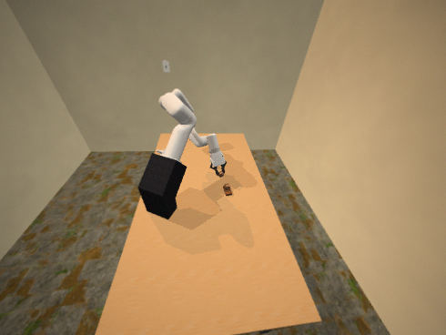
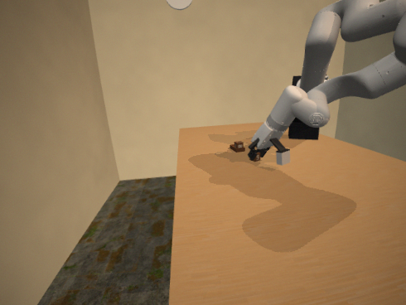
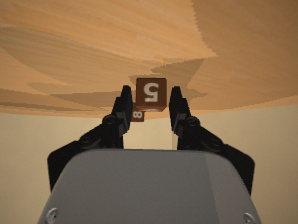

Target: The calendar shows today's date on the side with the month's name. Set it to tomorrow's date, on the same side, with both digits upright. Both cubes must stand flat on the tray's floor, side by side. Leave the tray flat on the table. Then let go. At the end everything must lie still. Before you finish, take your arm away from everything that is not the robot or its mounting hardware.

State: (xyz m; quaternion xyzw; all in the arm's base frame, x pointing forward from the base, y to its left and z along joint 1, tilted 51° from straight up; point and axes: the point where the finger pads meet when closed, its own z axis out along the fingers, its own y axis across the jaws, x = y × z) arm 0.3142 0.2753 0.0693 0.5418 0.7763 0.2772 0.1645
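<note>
The brown digit cube lies 20 mm below my hand, 10 mm to the right of it and 10 mm ahead of it.
</note>
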